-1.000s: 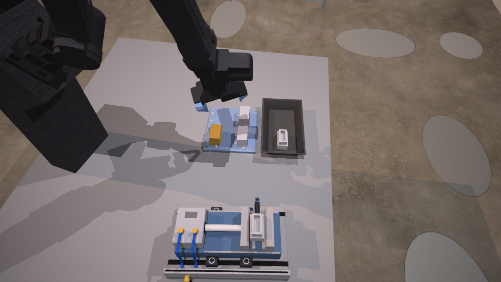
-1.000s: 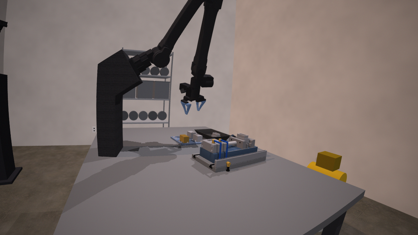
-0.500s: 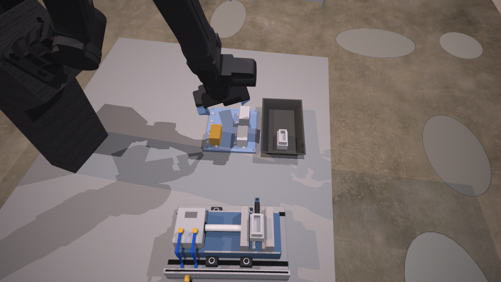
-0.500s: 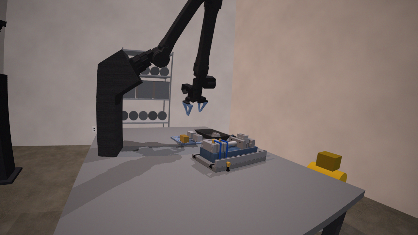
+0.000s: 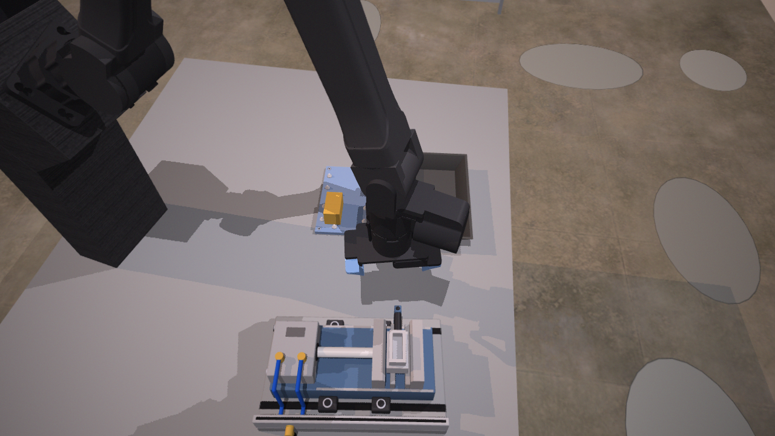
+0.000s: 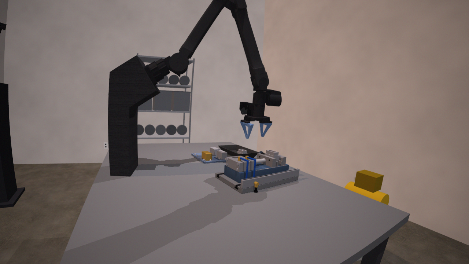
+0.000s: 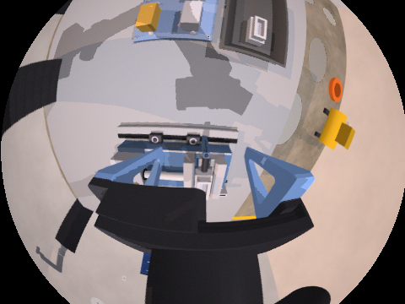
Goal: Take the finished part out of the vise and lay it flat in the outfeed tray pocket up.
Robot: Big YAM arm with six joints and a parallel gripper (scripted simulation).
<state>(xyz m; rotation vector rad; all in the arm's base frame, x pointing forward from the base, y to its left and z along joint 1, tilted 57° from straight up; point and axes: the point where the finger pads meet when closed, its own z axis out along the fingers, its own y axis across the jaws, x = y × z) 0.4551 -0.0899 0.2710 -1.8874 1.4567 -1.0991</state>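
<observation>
Now: hand 7 cm past the blue vise, 10 cm to the left of it and 12 cm above it. Round my hand: rail (7 cm behind, 20 cm to the right, 13 cm below); then orange block (11 cm behind, 24 cm to the left, 14 cm below); then actuator box (16 cm behind, 10 cm to the right, 9 cm below).
</observation>
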